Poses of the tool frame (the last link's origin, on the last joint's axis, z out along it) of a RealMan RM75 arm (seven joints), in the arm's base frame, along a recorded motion.
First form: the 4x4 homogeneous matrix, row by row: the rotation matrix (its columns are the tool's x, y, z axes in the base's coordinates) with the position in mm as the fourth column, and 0 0 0 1 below. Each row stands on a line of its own.
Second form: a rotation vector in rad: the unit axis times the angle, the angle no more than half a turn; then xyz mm. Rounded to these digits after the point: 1 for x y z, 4 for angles.
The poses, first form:
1:
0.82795, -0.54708, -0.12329, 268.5
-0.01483, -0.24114, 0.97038, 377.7
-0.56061, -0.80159, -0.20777, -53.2
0, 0, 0, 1
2:
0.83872, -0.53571, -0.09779, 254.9
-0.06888, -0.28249, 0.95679, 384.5
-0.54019, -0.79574, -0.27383, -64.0
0, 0, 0, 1
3:
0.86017, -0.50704, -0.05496, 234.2
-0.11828, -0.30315, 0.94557, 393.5
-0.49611, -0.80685, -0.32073, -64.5
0, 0, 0, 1
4:
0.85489, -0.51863, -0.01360, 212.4
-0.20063, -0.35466, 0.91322, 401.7
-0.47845, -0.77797, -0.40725, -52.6
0, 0, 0, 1
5:
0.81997, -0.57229, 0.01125, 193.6
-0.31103, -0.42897, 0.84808, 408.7
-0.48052, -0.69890, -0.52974, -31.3
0, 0, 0, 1
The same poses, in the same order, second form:
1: -1.7583, 0.4339, 0.5281, 268.5, 377.7, -53.2
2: -1.8191, 0.4592, 0.4846, 254.9, 384.5, -64.0
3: -1.8607, 0.4684, 0.4128, 234.2, 393.5, -64.5
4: -1.9369, 0.5324, 0.3642, 212.4, 401.7, -52.6
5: -2.0479, 0.6510, 0.3459, 193.6, 408.7, -31.3
